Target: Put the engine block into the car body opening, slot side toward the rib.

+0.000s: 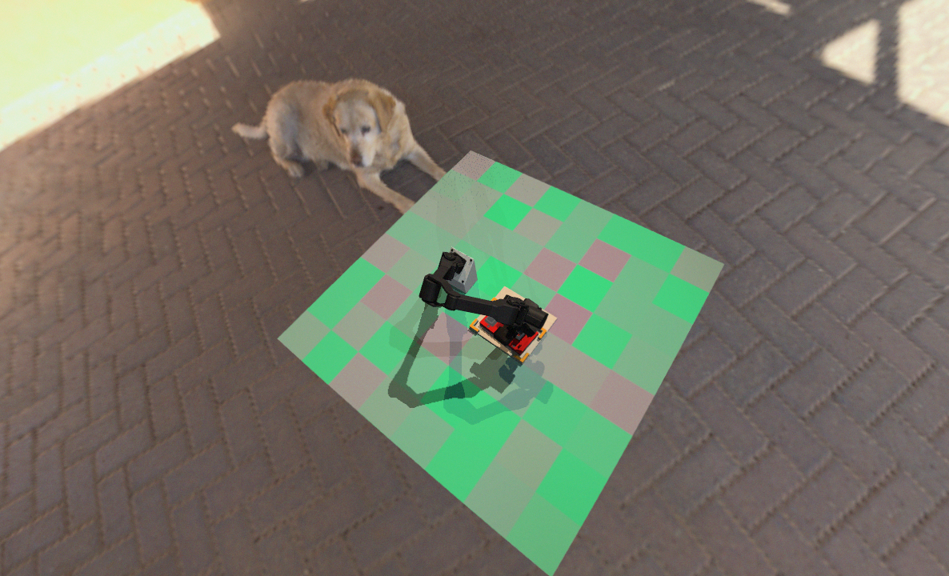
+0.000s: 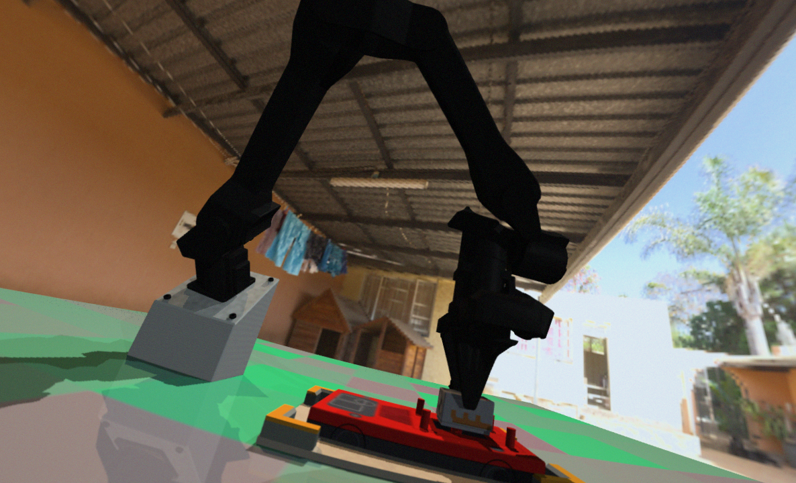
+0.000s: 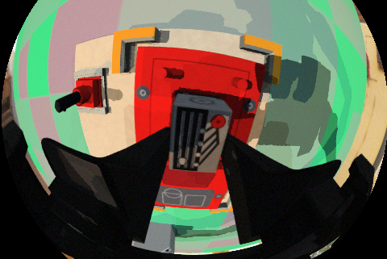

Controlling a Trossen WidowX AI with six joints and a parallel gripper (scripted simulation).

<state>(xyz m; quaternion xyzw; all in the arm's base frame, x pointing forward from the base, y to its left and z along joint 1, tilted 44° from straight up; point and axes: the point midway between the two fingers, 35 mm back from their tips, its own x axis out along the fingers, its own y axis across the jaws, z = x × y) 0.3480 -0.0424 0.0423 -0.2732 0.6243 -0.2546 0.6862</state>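
My gripper tip is 120 mm to the right of the black post, 10 mm short of it and 10 mm above it. From my gripper tip the other things lie so: engine block (10 mm below).
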